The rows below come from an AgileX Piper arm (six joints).
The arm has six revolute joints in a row. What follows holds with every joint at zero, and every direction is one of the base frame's.
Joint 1 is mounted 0.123 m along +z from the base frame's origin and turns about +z.
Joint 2 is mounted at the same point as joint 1 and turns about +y.
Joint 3 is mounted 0.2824 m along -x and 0.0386 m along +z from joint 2 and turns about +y.
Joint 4 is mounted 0.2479 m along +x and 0.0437 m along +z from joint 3 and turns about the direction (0.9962, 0, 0.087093).
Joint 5 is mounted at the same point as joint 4 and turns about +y.
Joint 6 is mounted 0.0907 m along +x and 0.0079 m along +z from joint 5 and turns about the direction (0.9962, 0, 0.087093).
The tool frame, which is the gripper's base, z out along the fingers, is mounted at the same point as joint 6; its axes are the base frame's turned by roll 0, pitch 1.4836 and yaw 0 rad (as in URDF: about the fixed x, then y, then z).
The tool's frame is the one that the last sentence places.
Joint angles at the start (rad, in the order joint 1, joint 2, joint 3, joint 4, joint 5, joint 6):
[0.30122, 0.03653, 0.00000, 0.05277, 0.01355, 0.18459]
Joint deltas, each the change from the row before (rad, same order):
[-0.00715, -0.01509, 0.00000, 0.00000, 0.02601, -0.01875]
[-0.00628, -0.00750, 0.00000, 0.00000, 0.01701, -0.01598]
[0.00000, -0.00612, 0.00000, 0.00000, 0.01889, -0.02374]
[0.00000, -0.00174, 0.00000, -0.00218, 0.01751, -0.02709]
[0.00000, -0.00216, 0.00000, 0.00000, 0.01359, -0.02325]
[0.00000, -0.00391, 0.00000, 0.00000, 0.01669, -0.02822]
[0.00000, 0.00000, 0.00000, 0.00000, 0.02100, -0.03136]
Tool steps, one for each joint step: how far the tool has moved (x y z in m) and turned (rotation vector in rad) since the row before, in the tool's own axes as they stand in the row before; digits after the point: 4 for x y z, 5 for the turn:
[0.0013, -0.0006, -0.0013, 0.00809, 0.00930, -0.01900]
[0.0010, -0.0005, -0.0006, 0.00725, 0.00815, -0.01613]
[0.0013, -0.0002, -0.0005, 0.00144, 0.01270, -0.02376]
[0.0015, -0.0002, -0.0002, 0.00187, 0.01566, -0.02927]
[0.0011, -0.0001, -0.0002, 0.00089, 0.01140, -0.02326]
[0.0013, -0.0001, -0.0003, 0.00059, 0.01277, -0.02824]
[0.0019, -0.0001, 0.0000, 0.00067, 0.02099, -0.03136]

